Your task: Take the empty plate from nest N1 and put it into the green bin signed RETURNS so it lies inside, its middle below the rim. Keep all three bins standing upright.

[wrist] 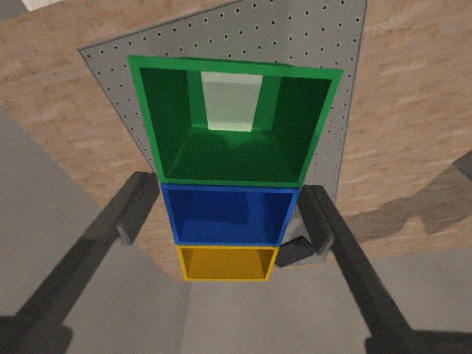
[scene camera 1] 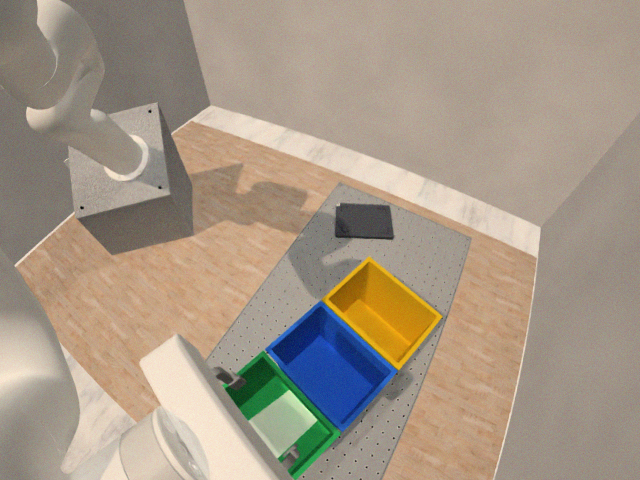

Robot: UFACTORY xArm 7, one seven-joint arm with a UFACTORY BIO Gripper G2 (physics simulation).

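There's a yellow bin here, which you'd find at (scene camera 1: pixel 393 320) and also at (wrist: pixel 198 262). I can see a blue bin too, at (scene camera 1: pixel 340 374) and (wrist: pixel 199 214), and a green bin (wrist: pixel 293 104). A pale plate shows at (scene camera 1: pixel 283 422) and again at (wrist: pixel 230 99). My gripper (scene camera 1: pixel 265 416) is in the scene as well, and so is a dark nest (scene camera 1: pixel 366 221).
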